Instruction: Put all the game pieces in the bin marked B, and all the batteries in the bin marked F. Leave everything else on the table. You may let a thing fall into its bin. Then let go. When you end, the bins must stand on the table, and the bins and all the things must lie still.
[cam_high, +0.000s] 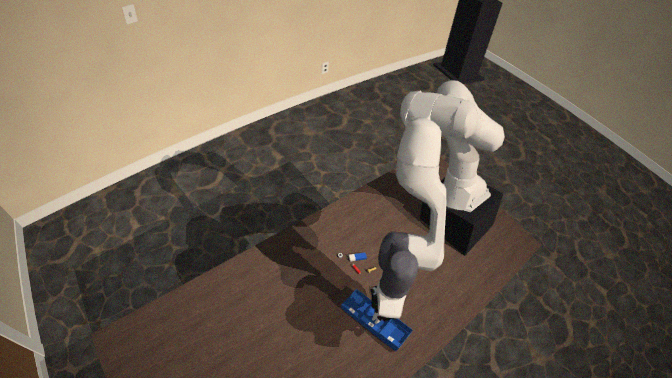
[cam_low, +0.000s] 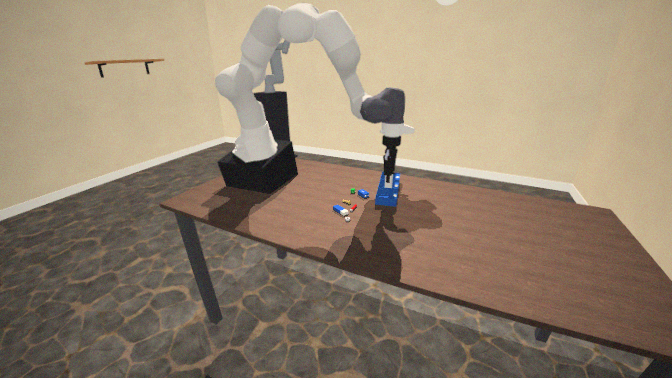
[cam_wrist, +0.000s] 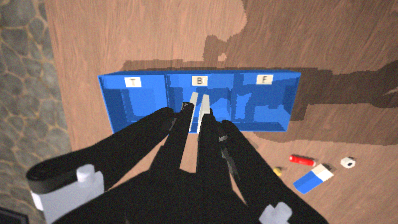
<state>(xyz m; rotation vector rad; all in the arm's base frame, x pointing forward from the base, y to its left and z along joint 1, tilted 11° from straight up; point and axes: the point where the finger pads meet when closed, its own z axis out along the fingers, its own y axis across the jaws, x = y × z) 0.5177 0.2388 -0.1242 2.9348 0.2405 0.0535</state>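
My gripper is now 3 cm above the blue bin block. From my hand the other things lie so: yellow piece: 8 cm behind, 19 cm to the right, 4 cm below; then green game piece: 12 cm behind, 9 cm to the right, 4 cm below; then blue battery: 6 cm behind, 10 cm to the right, 4 cm below.
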